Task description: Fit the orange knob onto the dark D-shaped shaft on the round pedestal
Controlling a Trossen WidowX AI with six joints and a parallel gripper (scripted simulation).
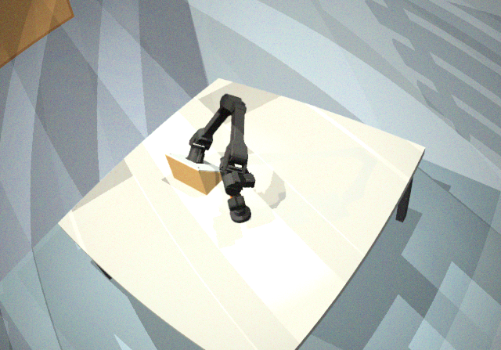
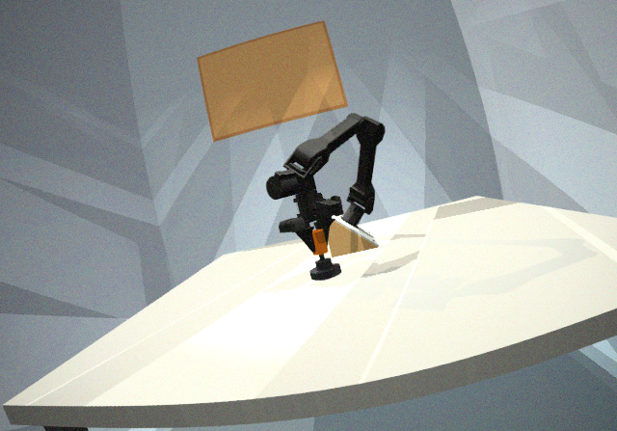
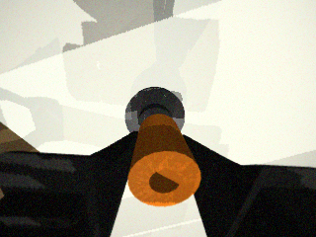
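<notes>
Now: gripper tip 2 cm below the orange knob. Also, from my gripper tip: round dark pedestal 4 cm below.
</notes>
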